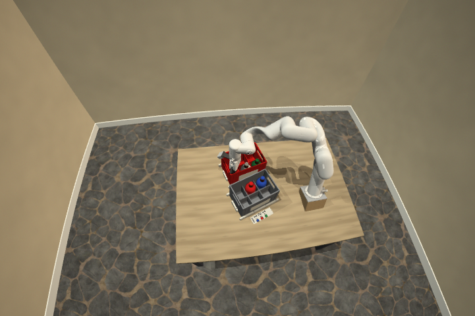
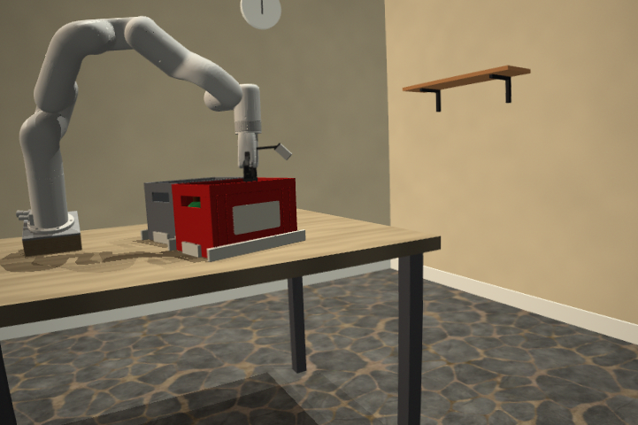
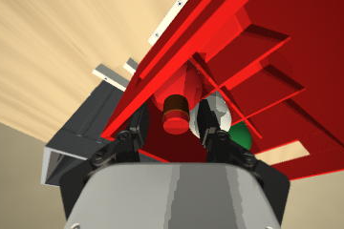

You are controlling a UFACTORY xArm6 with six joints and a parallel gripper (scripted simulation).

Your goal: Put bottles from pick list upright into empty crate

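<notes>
Now: hand 80 mm past the white-label bottle, 70 mm above it and 40 mm to the left of it. The rest, counted from my hand: green-label bottle (160 mm behind, 70 mm to the right, 70 mm below); then red crate (80 mm to the right, 70 mm below, 60 mm behind); then blue bottle (190 mm behind, 70 mm to the left, 70 mm below).
</notes>
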